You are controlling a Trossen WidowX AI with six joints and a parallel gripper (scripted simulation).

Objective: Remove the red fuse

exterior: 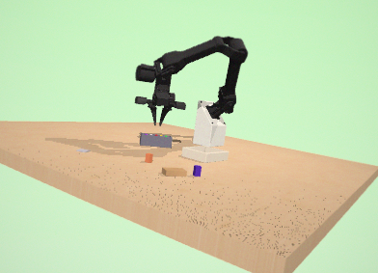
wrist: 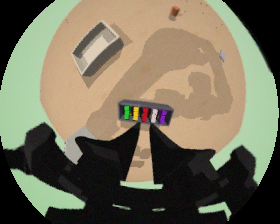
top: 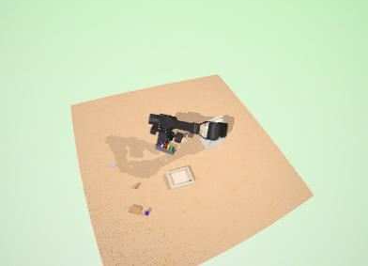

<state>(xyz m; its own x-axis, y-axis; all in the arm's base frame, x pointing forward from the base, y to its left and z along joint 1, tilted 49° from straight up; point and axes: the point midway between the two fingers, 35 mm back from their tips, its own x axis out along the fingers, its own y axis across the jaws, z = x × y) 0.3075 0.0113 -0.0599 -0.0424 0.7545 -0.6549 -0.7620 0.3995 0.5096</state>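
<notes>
Right now my gripper tip is 50 mm above the red fuse. Round my gripper tip: white tray (10 mm behind, 220 mm to the left, 70 mm below); small orange cube (240 mm ahead, 200 mm to the left, 60 mm below); small grey plate (340 mm ahead, 20 mm to the left, 70 mm below).
</notes>
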